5 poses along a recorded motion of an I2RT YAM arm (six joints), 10 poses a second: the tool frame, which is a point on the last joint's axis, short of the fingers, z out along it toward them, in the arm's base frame.
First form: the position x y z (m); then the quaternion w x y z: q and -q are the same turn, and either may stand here.
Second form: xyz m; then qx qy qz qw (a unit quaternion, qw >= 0). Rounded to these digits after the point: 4 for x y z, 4 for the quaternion.
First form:
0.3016 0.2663 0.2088 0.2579 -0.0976 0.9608 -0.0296
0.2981 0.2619 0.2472 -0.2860 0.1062 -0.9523 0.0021
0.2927 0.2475 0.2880 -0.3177 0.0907 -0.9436 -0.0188
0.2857 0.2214 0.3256 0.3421 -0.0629 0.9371 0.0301
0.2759 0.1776 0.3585 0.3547 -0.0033 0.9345 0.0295
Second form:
0.3016 0.2663 0.2088 -0.0976 0.9608 -0.0296 0.2579
0.2981 0.2619 0.2472 -0.1062 0.9523 -0.0021 0.2860
0.2927 0.2475 0.2880 -0.0907 0.9436 0.0188 0.3177
0.2857 0.2214 0.3256 -0.0629 0.9371 0.0301 0.3421
0.2759 0.1776 0.3585 -0.0033 0.9345 0.0295 0.3547

